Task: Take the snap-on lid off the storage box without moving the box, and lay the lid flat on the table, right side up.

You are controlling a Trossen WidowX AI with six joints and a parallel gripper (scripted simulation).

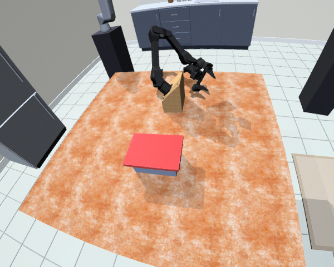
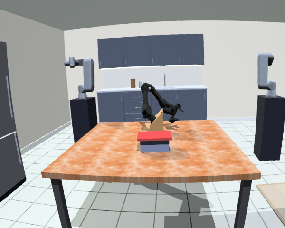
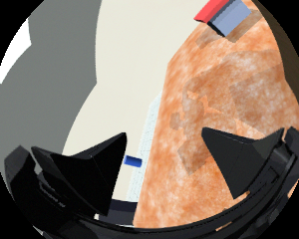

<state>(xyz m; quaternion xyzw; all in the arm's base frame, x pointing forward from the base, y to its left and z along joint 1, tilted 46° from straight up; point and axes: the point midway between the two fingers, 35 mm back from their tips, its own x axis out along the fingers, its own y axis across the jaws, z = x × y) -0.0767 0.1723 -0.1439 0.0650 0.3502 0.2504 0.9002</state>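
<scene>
My gripper tip is 470 mm short of the red lid, 180 mm to the left of it and 40 mm above it. From my gripper tip the other things lie so: storage box: 470 mm ahead, 180 mm to the right, 90 mm below.
</scene>
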